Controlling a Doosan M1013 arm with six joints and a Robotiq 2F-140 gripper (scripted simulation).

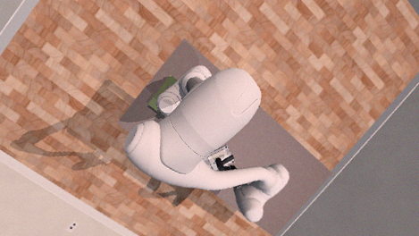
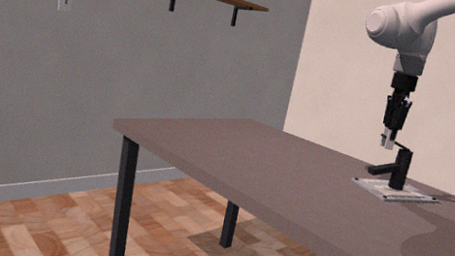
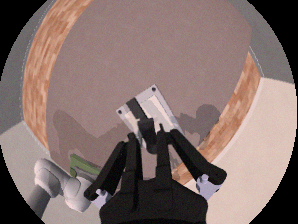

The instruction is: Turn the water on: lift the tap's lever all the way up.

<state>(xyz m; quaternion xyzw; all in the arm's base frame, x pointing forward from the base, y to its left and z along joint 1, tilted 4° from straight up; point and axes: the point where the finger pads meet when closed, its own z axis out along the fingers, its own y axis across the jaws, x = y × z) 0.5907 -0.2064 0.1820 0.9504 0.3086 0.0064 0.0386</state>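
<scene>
My hand is 20 mm to the left of the lever, 20 mm past it and 10 mm above it. From my hand the other things lie so: black tap (70 mm below, 40 mm behind, 30 mm to the right).
</scene>
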